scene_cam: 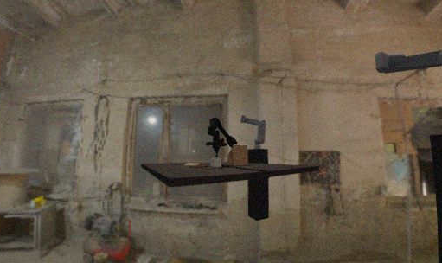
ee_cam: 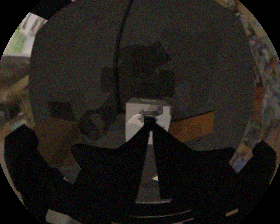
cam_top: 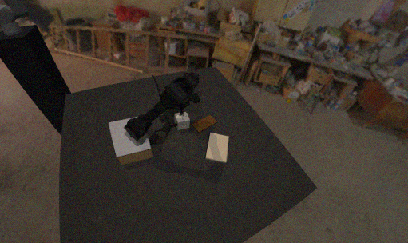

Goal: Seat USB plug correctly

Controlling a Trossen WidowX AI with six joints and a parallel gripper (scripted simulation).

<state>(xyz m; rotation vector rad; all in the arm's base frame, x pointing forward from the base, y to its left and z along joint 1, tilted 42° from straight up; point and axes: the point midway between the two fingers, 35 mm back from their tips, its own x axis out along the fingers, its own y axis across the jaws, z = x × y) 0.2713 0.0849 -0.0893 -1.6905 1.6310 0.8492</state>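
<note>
My gripper tip is now 20 mm above the USB plug. The rest, counted from my gripper tip: brown flat block 150 mm ahead, 50 mm to the right, 120 mm below; then cream block 160 mm ahead, 240 mm to the right, 110 mm below.
</note>
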